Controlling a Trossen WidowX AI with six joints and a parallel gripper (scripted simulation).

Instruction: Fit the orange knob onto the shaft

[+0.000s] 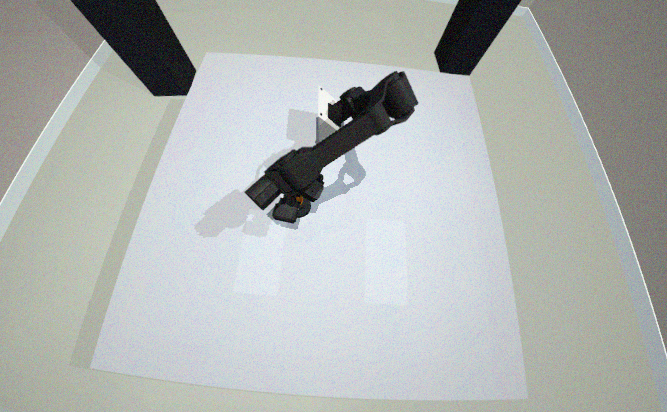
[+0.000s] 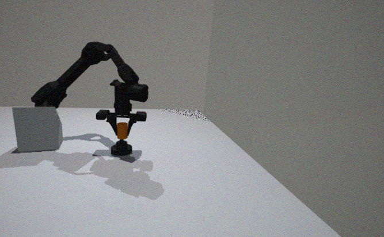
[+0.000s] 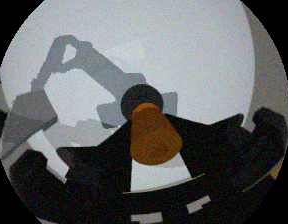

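Right now the round black pedestal is 4 cm below my gripper tip. From my gripper tip the other things lie so: orange knob: 2 cm above.
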